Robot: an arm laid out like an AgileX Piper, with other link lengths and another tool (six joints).
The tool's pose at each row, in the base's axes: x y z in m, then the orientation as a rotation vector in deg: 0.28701 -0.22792 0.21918 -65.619 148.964 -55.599; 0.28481 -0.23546 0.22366 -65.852 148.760 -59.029; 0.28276 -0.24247 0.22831 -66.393 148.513 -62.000; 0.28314 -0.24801 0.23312 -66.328 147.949 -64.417; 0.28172 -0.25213 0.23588 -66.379 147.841 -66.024; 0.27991 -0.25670 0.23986 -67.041 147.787 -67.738; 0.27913 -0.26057 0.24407 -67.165 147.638 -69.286
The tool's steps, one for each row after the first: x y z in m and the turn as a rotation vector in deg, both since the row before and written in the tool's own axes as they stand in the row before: 0.00740 -0.00517 -0.00051 1.608 1.673 -0.667; 0.00702 -0.00504 -0.00051 1.333 1.461 -0.822; 0.00441 -0.00587 -0.00029 1.348 0.907 -0.314; 0.00435 -0.00277 -0.00009 0.721 0.817 -0.295; 0.00520 -0.00352 -0.00073 0.620 0.965 -0.741; 0.00411 -0.00396 -0.00083 0.683 0.779 -0.338
